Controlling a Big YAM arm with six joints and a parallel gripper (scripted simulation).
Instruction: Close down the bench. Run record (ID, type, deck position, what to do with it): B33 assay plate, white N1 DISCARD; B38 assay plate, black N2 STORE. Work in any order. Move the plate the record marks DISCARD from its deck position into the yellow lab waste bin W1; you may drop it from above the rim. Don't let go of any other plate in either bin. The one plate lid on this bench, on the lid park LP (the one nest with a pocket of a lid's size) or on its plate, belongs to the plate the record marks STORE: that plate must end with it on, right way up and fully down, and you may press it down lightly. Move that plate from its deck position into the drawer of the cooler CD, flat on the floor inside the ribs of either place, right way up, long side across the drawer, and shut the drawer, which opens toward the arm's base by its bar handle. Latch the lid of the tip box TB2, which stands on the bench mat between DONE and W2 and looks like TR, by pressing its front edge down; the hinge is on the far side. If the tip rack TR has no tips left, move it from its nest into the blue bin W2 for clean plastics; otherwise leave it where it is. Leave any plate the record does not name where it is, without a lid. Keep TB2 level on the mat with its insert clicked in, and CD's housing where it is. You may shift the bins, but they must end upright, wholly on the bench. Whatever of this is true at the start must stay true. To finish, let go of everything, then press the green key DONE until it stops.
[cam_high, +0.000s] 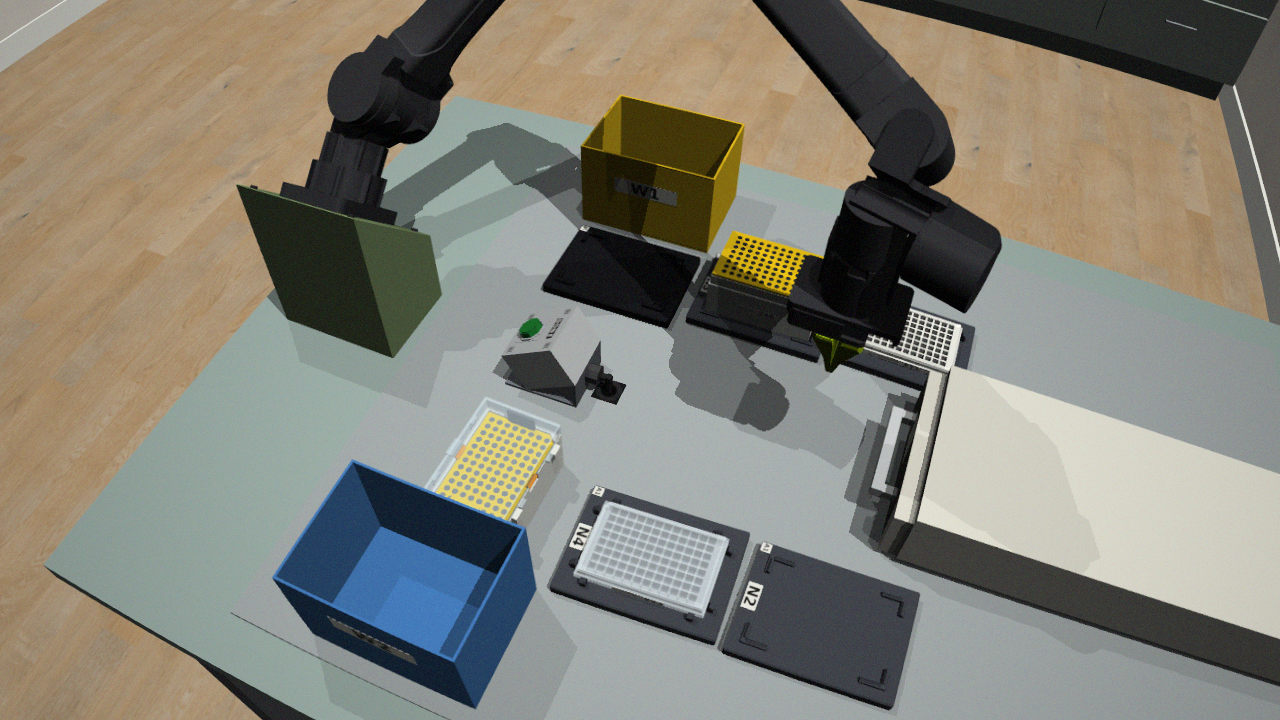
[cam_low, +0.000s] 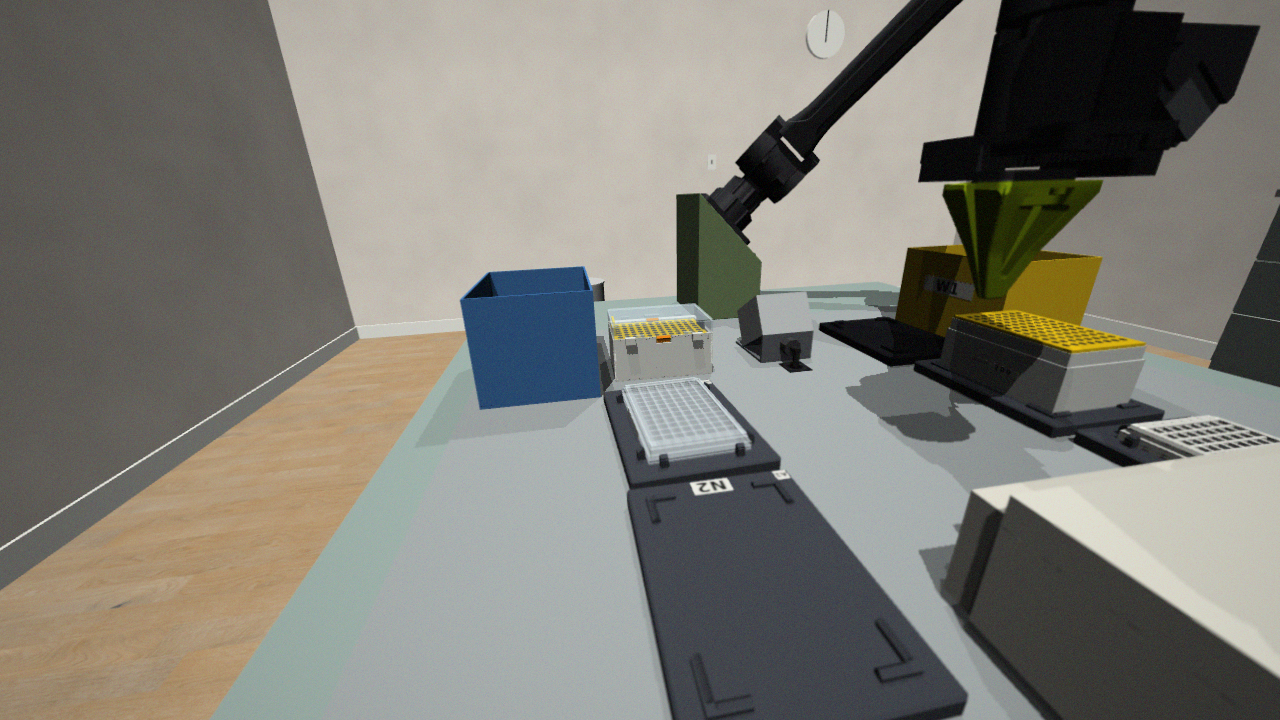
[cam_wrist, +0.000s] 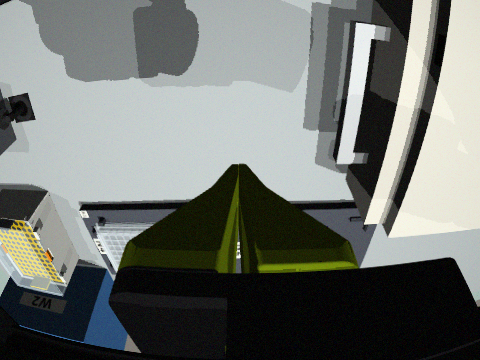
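My hand is 19 cm to the right of the white assay plate, 12 cm above it and 7 cm short of it. Round my hand: plate lid: 19 cm ahead, 12 cm below; then tip rack TR: 18 cm to the left, 11 cm behind, 9 cm below; then black plate: 19 cm ahead, 12 cm below.
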